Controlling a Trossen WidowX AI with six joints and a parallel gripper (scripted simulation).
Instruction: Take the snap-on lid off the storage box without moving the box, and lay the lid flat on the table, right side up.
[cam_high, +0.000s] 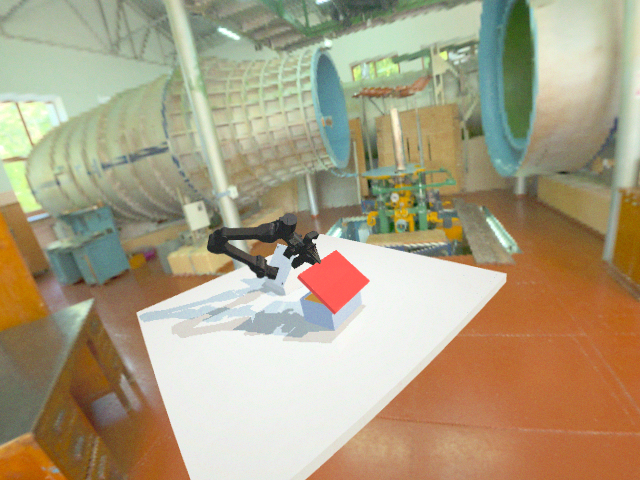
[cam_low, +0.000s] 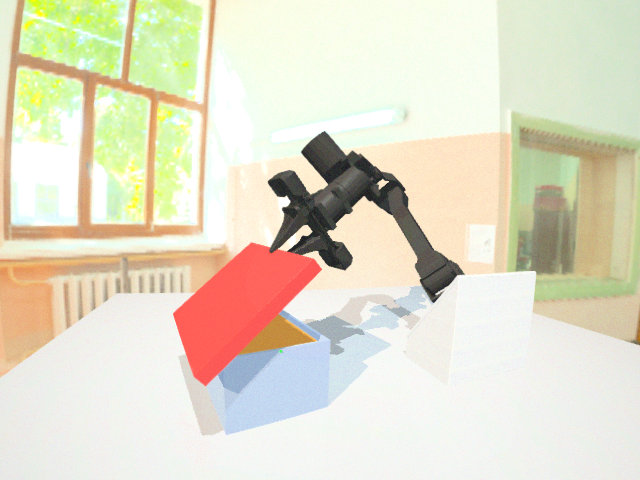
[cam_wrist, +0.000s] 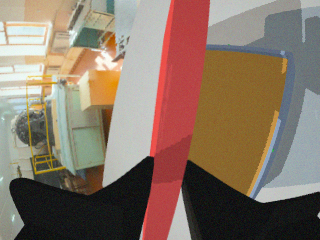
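Now: gripper tip 70 mm short of the red lid, 10 mm to the right of it and 50 mm above it. The rest, counted from my gripper tip: storage box: 30 mm ahead, 160 mm below.
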